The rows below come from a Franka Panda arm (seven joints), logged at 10 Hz.
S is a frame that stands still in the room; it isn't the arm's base.
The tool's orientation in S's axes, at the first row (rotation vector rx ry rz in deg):
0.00 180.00 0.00
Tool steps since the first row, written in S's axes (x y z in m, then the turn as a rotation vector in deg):
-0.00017 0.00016 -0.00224 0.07 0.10 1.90
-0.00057 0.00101 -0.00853 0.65 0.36 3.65
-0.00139 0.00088 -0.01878 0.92 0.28 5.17
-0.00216 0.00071 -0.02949 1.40 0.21 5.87
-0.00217 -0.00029 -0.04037 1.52 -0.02 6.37
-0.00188 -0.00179 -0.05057 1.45 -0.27 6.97
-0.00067 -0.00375 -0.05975 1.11 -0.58 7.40
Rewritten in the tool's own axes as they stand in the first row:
0.00017 0.00016 0.00224 -0.07 0.10 -1.90
0.00057 0.00101 0.00853 -0.65 0.36 -3.65
0.00139 0.00088 0.01878 -0.92 0.28 -5.17
0.00216 0.00071 0.02949 -1.40 0.21 -5.87
0.00217 -0.00029 0.04037 -1.52 -0.02 -6.37
0.00188 -0.00179 0.05057 -1.45 -0.27 -6.97
0.00067 -0.00375 0.05975 -1.11 -0.58 -7.40

